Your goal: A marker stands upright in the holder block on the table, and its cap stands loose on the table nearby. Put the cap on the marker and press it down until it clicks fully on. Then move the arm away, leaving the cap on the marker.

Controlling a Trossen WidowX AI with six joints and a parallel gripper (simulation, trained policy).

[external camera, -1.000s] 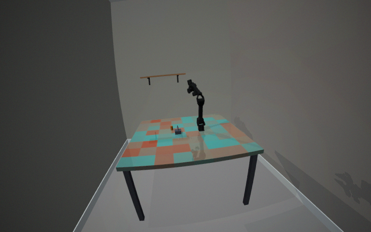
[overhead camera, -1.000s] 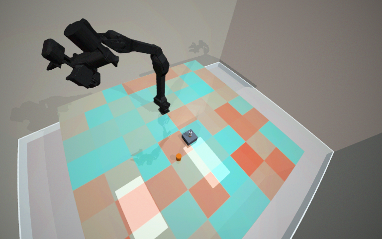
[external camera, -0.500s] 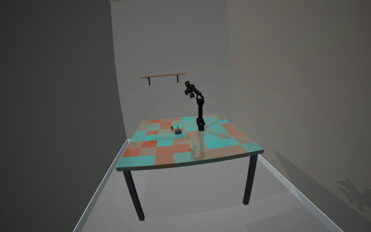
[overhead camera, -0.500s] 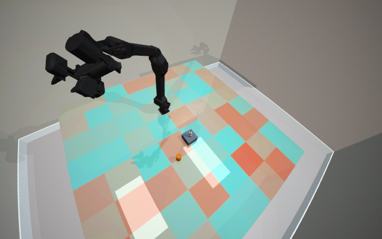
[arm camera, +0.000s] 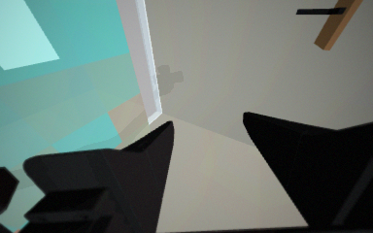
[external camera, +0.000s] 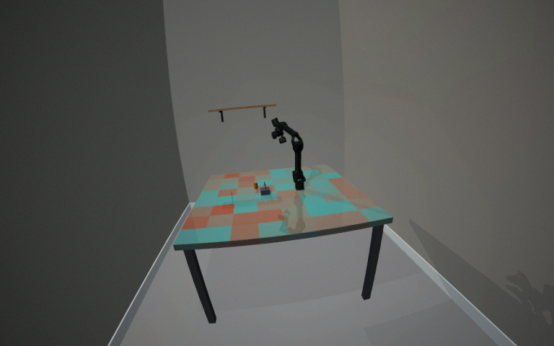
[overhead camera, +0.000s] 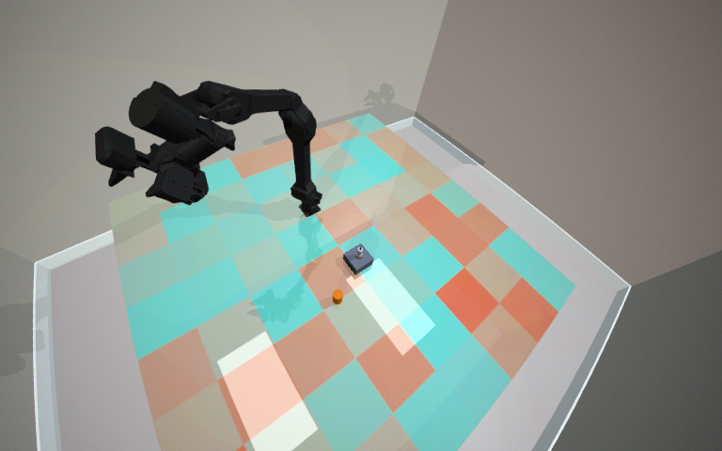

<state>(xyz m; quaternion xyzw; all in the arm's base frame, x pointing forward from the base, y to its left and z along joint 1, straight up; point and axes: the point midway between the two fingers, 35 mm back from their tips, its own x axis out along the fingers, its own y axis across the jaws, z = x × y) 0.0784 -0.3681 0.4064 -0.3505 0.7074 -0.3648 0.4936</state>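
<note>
Now: the orange cap 29 cm ahead of my gripper tip, 29 cm to the left of it and 36 cm below it. Round my gripper tip: dark holder block (22 cm ahead, 42 cm to the left, 37 cm below); grey marker (22 cm ahead, 42 cm to the left, 32 cm below).
</note>
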